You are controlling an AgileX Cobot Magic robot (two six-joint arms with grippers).
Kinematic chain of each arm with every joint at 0, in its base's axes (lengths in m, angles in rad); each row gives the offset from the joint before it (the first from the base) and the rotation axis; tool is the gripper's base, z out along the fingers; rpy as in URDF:
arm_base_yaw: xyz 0 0 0.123 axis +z
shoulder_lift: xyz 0 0 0 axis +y
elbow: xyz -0.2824 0 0.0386 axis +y
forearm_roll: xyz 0.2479 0 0.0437 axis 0.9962 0 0.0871
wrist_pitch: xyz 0 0 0 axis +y
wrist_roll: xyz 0.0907 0 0.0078 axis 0.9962 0 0.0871
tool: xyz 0 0 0 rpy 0 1.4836 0
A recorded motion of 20 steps. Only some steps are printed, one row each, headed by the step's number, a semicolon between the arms.
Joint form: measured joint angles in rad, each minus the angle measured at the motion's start. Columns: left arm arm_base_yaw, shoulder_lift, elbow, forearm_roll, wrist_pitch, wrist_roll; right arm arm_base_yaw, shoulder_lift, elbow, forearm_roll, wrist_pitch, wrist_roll.
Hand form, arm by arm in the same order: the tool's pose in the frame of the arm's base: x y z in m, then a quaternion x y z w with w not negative. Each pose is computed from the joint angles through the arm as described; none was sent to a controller.
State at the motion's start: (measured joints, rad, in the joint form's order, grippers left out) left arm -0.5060 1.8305 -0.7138 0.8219 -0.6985 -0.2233; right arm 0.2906 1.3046 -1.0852 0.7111 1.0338 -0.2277
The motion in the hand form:
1: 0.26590 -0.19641 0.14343 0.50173 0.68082 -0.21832 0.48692; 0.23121 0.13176 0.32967 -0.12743 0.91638 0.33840 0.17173
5: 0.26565 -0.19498 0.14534 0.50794 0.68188 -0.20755 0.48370; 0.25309 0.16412 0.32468 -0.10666 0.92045 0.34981 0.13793
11: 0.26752 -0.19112 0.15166 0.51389 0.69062 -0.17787 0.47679; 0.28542 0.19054 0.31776 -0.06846 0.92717 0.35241 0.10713
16: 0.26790 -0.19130 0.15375 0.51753 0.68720 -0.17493 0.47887; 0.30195 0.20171 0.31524 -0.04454 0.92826 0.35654 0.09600
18: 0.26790 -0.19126 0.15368 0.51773 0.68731 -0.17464 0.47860; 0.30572 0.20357 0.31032 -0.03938 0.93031 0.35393 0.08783
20: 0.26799 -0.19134 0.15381 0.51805 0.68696 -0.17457 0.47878; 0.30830 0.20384 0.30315 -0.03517 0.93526 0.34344 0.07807
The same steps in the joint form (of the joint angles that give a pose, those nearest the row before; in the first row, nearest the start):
1: 0.0000 -0.0012 0.0000 0.0028 0.0000 0.0034; 0.0360 0.0279 -0.0251 -0.0021 -0.0115 0.0258
5: 0.0000 -0.0141 0.0000 0.0119 0.0285 0.0068; 0.1189 0.1555 -0.1291 -0.0044 -0.0339 0.1393
11: 0.0000 -0.0468 -0.0078 0.0197 0.1116 0.0079; 0.1546 0.3076 -0.2752 -0.0191 -0.0301 0.2638
16: 0.0000 -0.0521 -0.0113 0.0262 0.1160 0.0109; 0.1628 0.3788 -0.3530 -0.0202 -0.0269 0.3271
18: 0.0000 -0.0521 -0.0113 0.0266 0.1168 0.0109; 0.1628 0.3989 -0.3617 -0.0219 -0.0229 0.3370
20: 0.0000 -0.0521 -0.0119 0.0274 0.1168 0.0109; 0.1628 0.4158 -0.3618 -0.0399 -0.0166 0.3508

